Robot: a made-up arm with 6 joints.
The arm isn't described. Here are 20 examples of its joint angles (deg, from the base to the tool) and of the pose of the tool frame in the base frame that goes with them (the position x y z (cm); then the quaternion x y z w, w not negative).
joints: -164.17 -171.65 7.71 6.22 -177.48 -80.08
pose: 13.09 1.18 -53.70 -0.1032 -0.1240 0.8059 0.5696
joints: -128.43 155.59 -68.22 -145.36 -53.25 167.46
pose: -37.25 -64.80 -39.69 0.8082 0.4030 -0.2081 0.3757
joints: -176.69 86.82 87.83 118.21 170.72 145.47
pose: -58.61 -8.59 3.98 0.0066 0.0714 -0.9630 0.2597
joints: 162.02 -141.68 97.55 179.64 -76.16 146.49
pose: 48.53 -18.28 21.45 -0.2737 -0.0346 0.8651 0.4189
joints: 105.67 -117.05 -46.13 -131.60 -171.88 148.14
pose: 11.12 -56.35 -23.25 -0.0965 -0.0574 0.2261 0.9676
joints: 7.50 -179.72 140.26 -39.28 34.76 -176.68
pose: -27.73 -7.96 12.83 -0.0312 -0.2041 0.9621 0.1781
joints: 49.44 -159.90 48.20 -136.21 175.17 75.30
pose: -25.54 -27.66 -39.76 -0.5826 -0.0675 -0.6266 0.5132
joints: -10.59 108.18 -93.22 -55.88 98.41 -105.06
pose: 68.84 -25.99 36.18 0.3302 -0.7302 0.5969 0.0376
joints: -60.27 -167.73 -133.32 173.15 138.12 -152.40
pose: 5.07 -0.78 -9.68 -0.4839 -0.4171 -0.2079 0.7407
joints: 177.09 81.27 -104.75 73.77 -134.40 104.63
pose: -40.75 12.48 51.90 -0.8628 0.3410 0.1671 0.3338
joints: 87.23 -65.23 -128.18 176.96 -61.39 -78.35
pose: -4.32 -55.38 -6.10 0.0937 0.9087 -0.4040 0.0475
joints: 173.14 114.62 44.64 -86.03 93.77 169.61
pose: -60.48 23.62 -37.92 -0.3869 0.5760 0.5020 0.5162
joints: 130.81 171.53 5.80 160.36 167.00 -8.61
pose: -11.59 7.39 -54.51 -0.0090 -0.0913 -0.3263 0.9408
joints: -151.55 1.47 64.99 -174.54 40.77 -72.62
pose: -39.32 -22.84 109.43 0.1471 -0.1707 -0.3400 0.9130
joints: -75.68 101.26 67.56 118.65 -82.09 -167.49
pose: -0.06 -55.73 -32.34 -0.2359 -0.7469 0.0546 0.6193
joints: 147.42 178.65 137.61 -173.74 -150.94 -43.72
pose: 4.65 -7.14 -11.93 0.1319 -0.7946 -0.3715 0.4617
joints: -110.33 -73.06 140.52 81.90 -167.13 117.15
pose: 10.42 32.83 45.91 -0.7628 -0.3008 -0.2710 0.5042
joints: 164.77 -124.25 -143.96 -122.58 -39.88 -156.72
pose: -10.31 -10.35 -18.38 0.6861 -0.4624 -0.3278 0.4561
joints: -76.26 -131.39 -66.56 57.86 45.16 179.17
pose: 5.72 34.80 -67.70 -0.4208 0.8465 0.0033 0.3263
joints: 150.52 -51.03 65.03 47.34 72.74 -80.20
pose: 10.28 -23.90 96.63 -0.4840 -0.4473 0.6694 0.3428
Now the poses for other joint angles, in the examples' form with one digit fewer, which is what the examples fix.
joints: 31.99 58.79 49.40 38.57 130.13 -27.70
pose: 53.1 46.7 31.0 0.465 -0.684 -0.307 0.472
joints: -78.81 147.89 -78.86 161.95 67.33 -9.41
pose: 20.8 -64.2 6.0 0.095 0.111 0.668 0.729
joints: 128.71 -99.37 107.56 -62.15 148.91 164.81
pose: 34.3 -33.1 34.2 -0.722 -0.648 -0.238 0.047
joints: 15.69 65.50 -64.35 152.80 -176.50 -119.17
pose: 49.7 16.0 64.6 0.590 0.807 0.005 0.022
